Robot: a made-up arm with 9 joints. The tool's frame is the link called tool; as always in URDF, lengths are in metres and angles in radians.
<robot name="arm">
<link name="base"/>
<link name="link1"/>
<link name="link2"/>
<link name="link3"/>
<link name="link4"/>
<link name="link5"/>
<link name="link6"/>
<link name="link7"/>
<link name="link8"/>
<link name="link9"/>
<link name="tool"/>
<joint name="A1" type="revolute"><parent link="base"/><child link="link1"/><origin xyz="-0.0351 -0.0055 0.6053" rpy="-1.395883 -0.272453 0.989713"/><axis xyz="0 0 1"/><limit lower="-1.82" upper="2.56"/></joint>
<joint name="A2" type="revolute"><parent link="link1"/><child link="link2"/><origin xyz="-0.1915 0.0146 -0.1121" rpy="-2.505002 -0.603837 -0.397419"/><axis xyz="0 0 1"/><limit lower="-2.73" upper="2.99"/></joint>
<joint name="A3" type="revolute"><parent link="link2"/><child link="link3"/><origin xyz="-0.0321 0.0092 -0.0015" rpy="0.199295 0.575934 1.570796"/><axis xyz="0 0 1"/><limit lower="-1.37" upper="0.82"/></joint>
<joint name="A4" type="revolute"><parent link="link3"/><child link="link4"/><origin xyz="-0.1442 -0.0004 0.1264" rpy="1.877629 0.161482 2.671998"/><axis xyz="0 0 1"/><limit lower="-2.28" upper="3.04"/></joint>
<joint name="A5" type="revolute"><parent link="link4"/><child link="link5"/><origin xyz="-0.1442 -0.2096 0.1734" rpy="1.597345 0.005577 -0.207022"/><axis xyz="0 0 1"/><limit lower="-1.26" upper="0.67"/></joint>
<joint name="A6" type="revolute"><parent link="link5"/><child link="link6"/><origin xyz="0.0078 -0.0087 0.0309" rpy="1.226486 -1.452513 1.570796"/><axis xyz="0 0 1"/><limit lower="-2.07" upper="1.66"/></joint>
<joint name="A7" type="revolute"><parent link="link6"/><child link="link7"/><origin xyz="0.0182 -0.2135 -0.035" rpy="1.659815 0.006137 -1.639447"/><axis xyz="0 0 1"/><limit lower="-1.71" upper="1.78"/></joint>
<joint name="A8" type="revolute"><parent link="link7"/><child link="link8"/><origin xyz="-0.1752 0.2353 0.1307" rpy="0.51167 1.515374 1.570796"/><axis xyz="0 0 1"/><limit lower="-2.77" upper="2.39"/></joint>
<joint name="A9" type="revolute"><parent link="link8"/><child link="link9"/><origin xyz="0.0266 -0.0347 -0.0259" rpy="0.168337 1.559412 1.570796"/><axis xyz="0 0 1"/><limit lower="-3.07" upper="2.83"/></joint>
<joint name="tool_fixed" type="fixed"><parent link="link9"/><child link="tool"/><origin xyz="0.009 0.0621 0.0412" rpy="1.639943 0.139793 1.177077"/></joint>
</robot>
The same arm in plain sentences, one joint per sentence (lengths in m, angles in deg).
The arm has nine revolute joints in a row. What follows holds with every joint at zero, and every direction is one of the base frame's. The first joint lies 0.0351 m along -x and 0.0055 m along -y and 0.6053 m along +z from the base frame's origin and rotates about the direction (-0.84882, 0.501412, 0.167604), from -104.28 to 146.68 deg. The second joint lies 0.0061 m along -x and 0.2057 m along -y and 0.0842 m along -z from the first joint and rotates about the direction (0.906072, 0.309991, -0.287991), from -156.42 to 171.31 deg. The third joint lies 0.0051 m along +x and 0.0308 m along -y and 0.0120 m along -z from the second joint and rotates about the direction (0.950626, 0.133604, 0.280108), from -78.50 to 46.98 deg. The fourth joint lies 0.1410 m along +x and 0.1047 m along +y and 0.0771 m along -z from the third joint and rotates about the direction (-0.1251, -0.976803, -0.1738), from -130.63 to 174.18 deg. The fifth joint lies 0.2427 m along -x and 0.1635 m along -y and 0.0958 m along +z from the fourth joint and rotates about the direction (-0.982605, 0.129301, 0.133301), from -72.19 to 38.39 deg. The sixth joint lies 0.0299 m along -x and 0.0140 m along +y and 0.0020 m along -z from the fifth joint and rotates about the direction (-0.088899, 0.512797, -0.853895), from -118.60 to 95.11 deg. The seventh joint lies 0.0297 m along -x and 0.2010 m along -y and 0.0766 m along -z from the sixth joint and rotates about +x, from -97.98 to 101.99 deg. The eighth joint lies 0.1307 m along +x and 0.2706 m along +y and 0.1132 m along -z from the seventh joint and rotates about the direction (0.048299, 0.0223, -0.998584), from -158.71 to 136.94 deg. The ninth joint lies 0.0288 m along -x and 0.0345 m along -y and 0.0238 m along +z from the eighth joint and rotates about the direction (-0.140006, 0.990142, 0.0041), from -175.90 to 162.15 deg. The tool frame, which is the frame that the pose is given for, lies 0.0552 m along +x and 0.0494 m along +y and 0.0122 m along +z from the ninth joint; its axes are the base frame's turned by roll 8.00, pitch -25.07 and yaw -0.91 deg (as in URDF: about the fixed x, then y, then z).
